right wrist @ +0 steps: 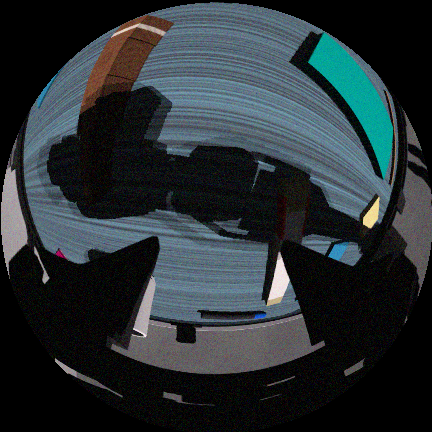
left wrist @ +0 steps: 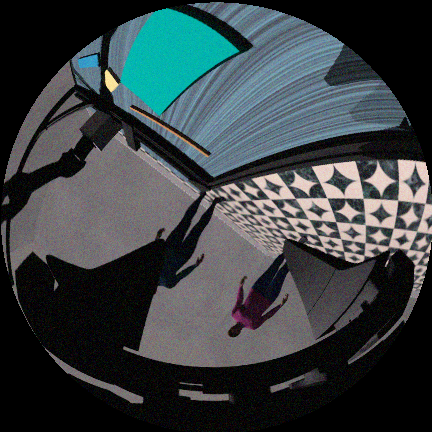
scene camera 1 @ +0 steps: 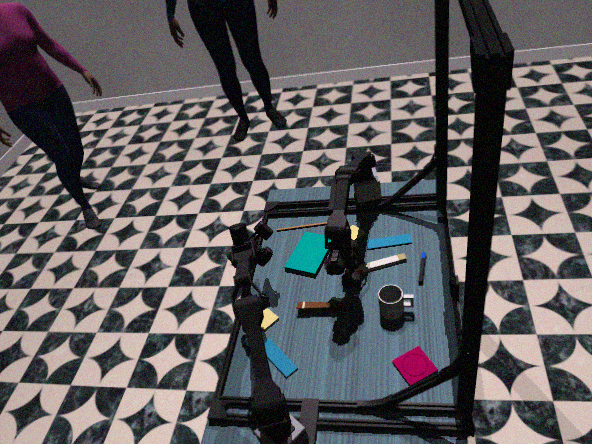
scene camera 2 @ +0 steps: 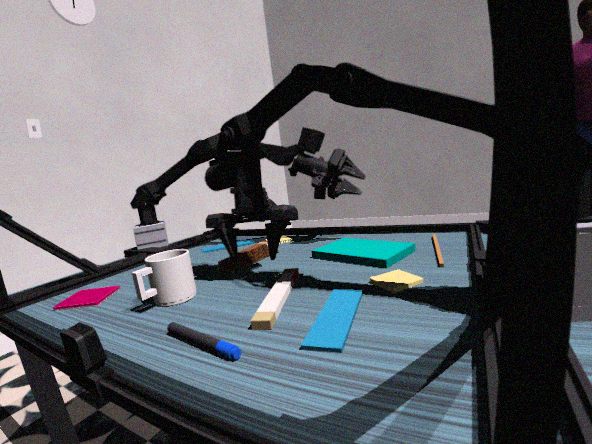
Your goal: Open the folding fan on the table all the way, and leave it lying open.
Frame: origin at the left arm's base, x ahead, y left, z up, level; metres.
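Where they show: left gripper, fingertip midpoint: (left wrist: 226,245) (scene camera 1: 253,237) (scene camera 2: 363,185); right gripper, fingertip midpoint: (right wrist: 221,245) (scene camera 2: 253,260); left arm's base, link origin: (scene camera 1: 279,429) (scene camera 2: 149,223); right arm's base, link origin: (left wrist: 89,140) (scene camera 1: 365,176).
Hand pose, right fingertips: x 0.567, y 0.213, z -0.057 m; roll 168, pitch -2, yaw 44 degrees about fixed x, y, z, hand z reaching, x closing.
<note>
Things, the pixels of their top centre, and the offset from my right fingertips. "spot": a spot on its surface instead.
- folding fan, top centre: (right wrist: 101,81) (scene camera 2: 249,249) (scene camera 1: 324,302) 0.145 m back, 0.028 m left, 0.010 m down
- teal slab, top centre: (left wrist: 153,64) (scene camera 2: 361,247) (scene camera 1: 310,251) 0.009 m ahead, 0.252 m left, 0.024 m down
- white bar with a tan end, top centre: (right wrist: 284,269) (scene camera 2: 278,289) (scene camera 1: 376,263) 0.110 m ahead, 0.009 m left, 0.028 m down
- mug, surface spot: (scene camera 2: 172,277) spot: 0.024 m ahead, 0.155 m right, 0.010 m up
- marker, top centre: (scene camera 2: 199,333) (right wrist: 236,318) (scene camera 1: 422,265) 0.194 m ahead, 0.133 m right, 0.026 m down
- magenta square, surface spot: (scene camera 1: 415,365) spot: 0.142 m back, 0.343 m right, 0.035 m down
- orange stick, top centre: (left wrist: 163,126) (scene camera 2: 437,246) (scene camera 1: 304,225) 0.110 m ahead, 0.383 m left, 0.035 m down
The folding fan (scene camera 1: 313,305) (scene camera 2: 256,253) (right wrist: 122,55) is a narrow brown bar with a white stripe near one end. It lies folded shut on the table. In the right wrist view part of it is in dark shadow. My right gripper (scene camera 1: 353,285) (scene camera 2: 251,257) (right wrist: 221,245) is open and empty, pointing down above the table beside the fan; its fingers overlap the fan in scene camera 2. My left gripper (scene camera 1: 267,242) (scene camera 2: 361,183) (left wrist: 226,245) is open and empty, held level above the table, away from the fan. The fan does not show in the left wrist view.
A teal slab (scene camera 1: 307,254) (scene camera 2: 363,250) (left wrist: 175,55), a white bar with a tan end (scene camera 1: 385,262) (scene camera 2: 274,300), a mug (scene camera 1: 391,307) (scene camera 2: 172,277), a marker (scene camera 1: 422,270) (scene camera 2: 200,341), a magenta square (scene camera 1: 415,365), blue strips, yellow pads and an orange stick (scene camera 2: 438,250) lie around. Dark frame bars edge the table.
</note>
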